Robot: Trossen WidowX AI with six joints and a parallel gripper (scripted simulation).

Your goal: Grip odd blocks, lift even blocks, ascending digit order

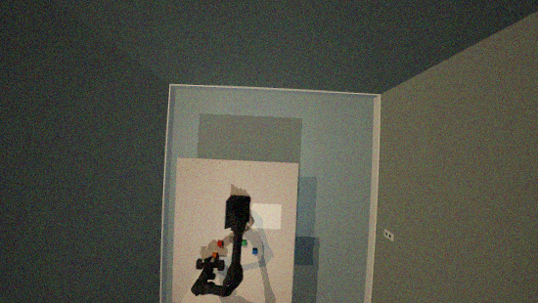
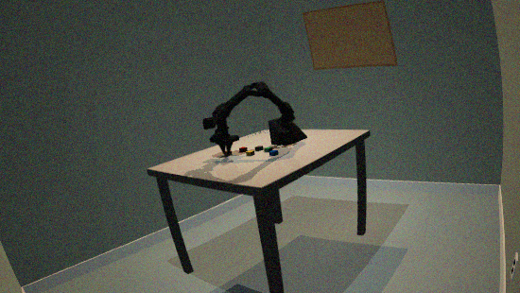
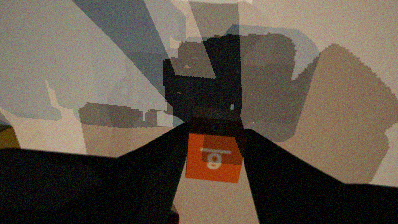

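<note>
My gripper tip is now 15 cm to the right of the yellow block and 5 cm past it. Also, from my gripper tip: orange block: 1 cm behind; grey block: 15 cm behind, 11 cm to the left; red block: 10 cm behind, 2 cm to the left.
</note>
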